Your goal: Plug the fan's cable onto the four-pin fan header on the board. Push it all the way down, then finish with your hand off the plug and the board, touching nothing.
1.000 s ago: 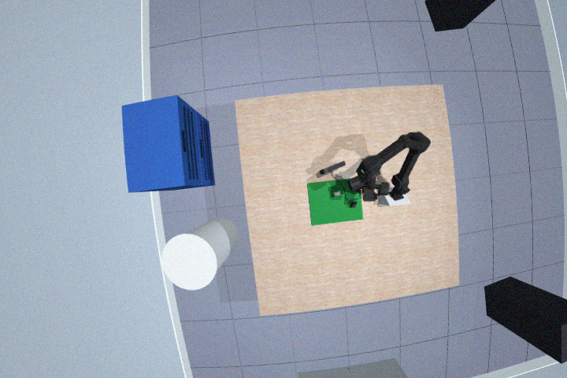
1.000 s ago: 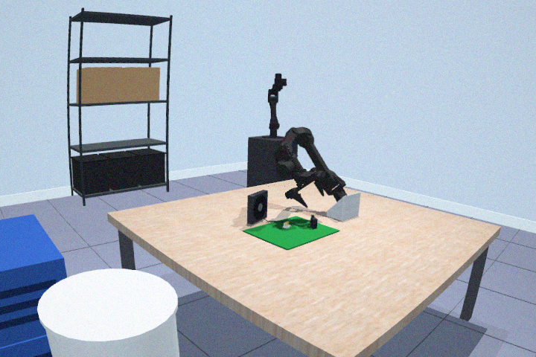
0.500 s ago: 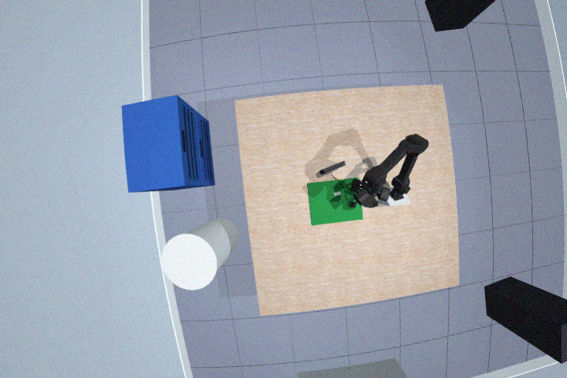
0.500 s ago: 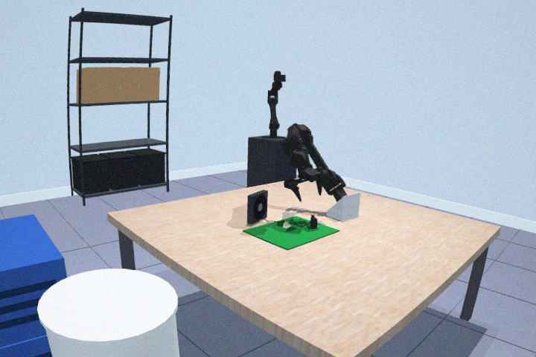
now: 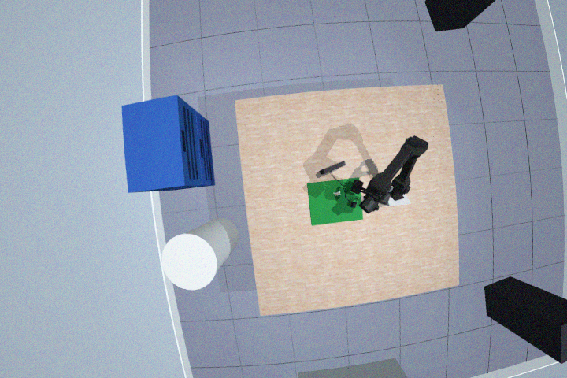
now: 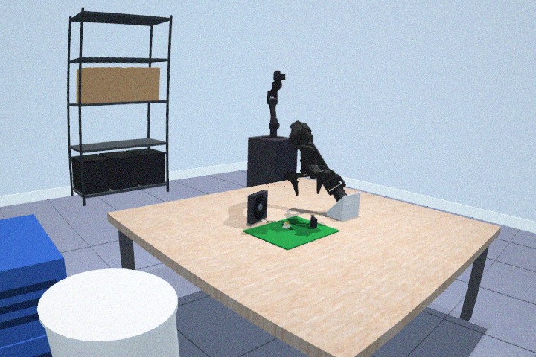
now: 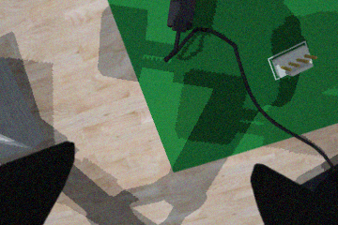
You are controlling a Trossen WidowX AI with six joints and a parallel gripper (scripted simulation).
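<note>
My gripper tip is now 10 cm above the plug, 7 cm to the right of it and 4 cm short of it. From my gripper tip the other things lie so: black fan: 15 cm to the right, 12 cm ahead, 6 cm below; green board: 14 cm ahead, 13 cm below, 3 cm to the left.
</note>
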